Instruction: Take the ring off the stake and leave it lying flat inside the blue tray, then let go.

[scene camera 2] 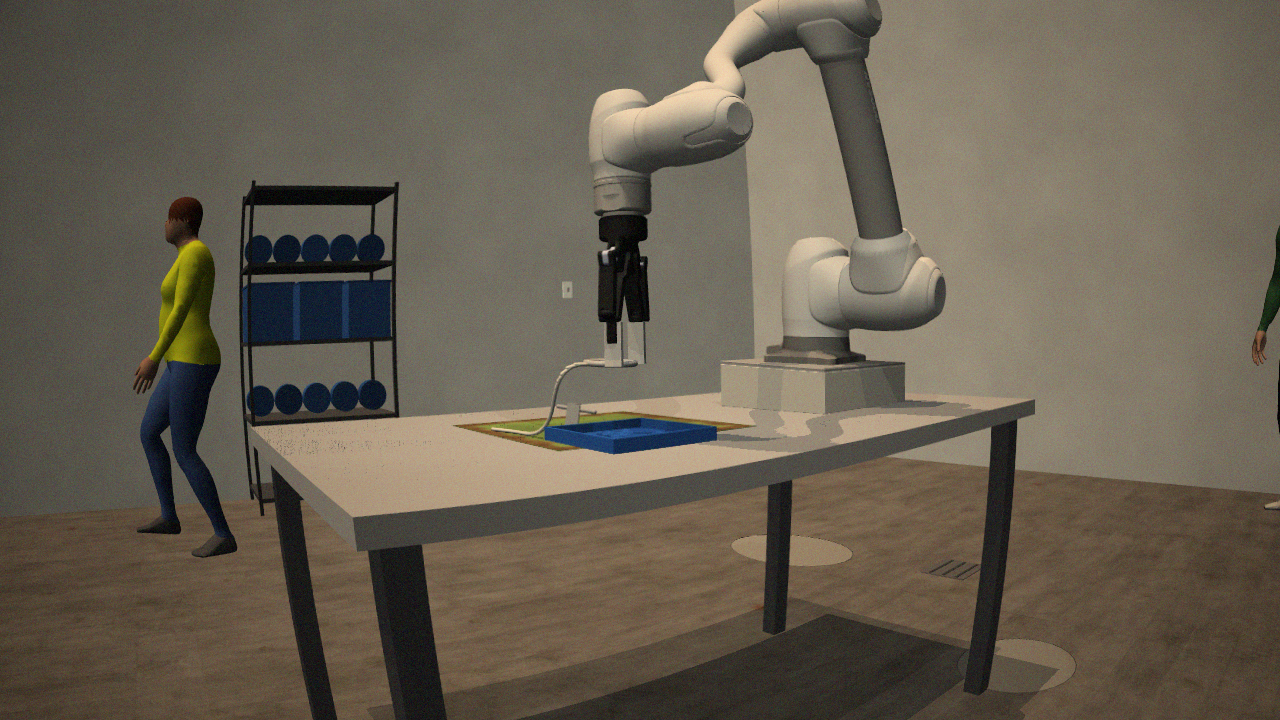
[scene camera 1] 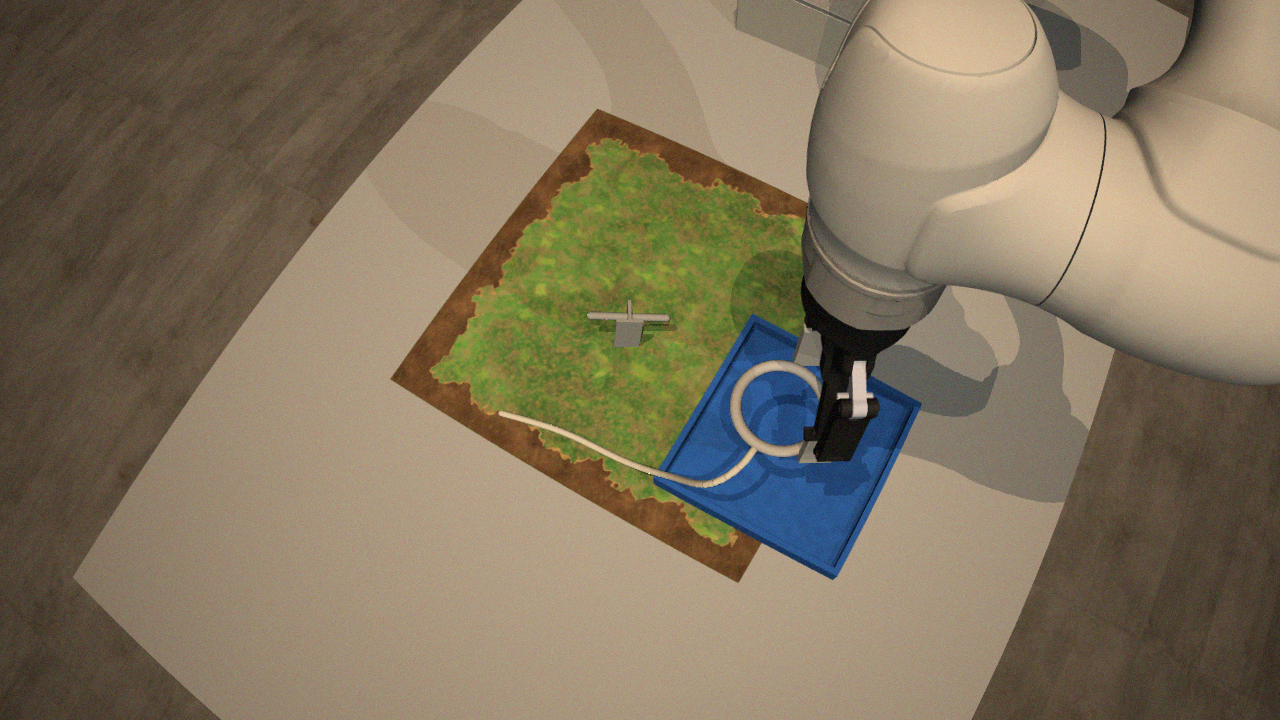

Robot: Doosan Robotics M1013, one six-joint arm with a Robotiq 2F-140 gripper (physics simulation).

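Places are measured from the arm's base along level axes (x ahead, y left, z up), in centimetres.
Pixels of known places: gripper, fingertip midpoint: [scene camera 2: 626,365] [scene camera 1: 811,409]; arm's base at its link origin: [scene camera 2: 816,361].
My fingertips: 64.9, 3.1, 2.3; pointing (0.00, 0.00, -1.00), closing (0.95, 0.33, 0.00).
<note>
Ahead of a thing's pixels: the offset from my fingertips to its top centre, as dx, dy, dz. "pt": to the spot under its first point. Level surfaces: height alone.
The pale ring {pt +2.2, -5.9, +1.0} [scene camera 1: 737,407] [scene camera 2: 594,362] is off the stake and hangs roughly level above the blue tray {-0.5, -0.2, -9.6} [scene camera 1: 805,528] [scene camera 2: 666,440]. A long pale cord [scene camera 1: 581,440] [scene camera 2: 556,394] runs from the ring down past the tray's left corner to the mat. My gripper [scene camera 1: 810,401] [scene camera 2: 623,351] points down and is shut on the ring, with its light finger pads around the ring's right part. The black fingers hide that part in scene camera 1. The grey stake {-6.5, -19.0, -7.1} [scene camera 1: 629,334] [scene camera 2: 572,412] with its crossbar stands on the green mat {dz -11.7} [scene camera 1: 554,295], left of the tray.
The tray overlaps the mat's corner on the pale table {dz -11.8} [scene camera 1: 313,501] [scene camera 2: 429,488]. The arm's base block [scene camera 2: 805,386] stands at the table's far right in scene camera 2. A person in yellow [scene camera 2: 189,300] stands beyond the table's left end, near a shelf rack [scene camera 2: 395,295].
</note>
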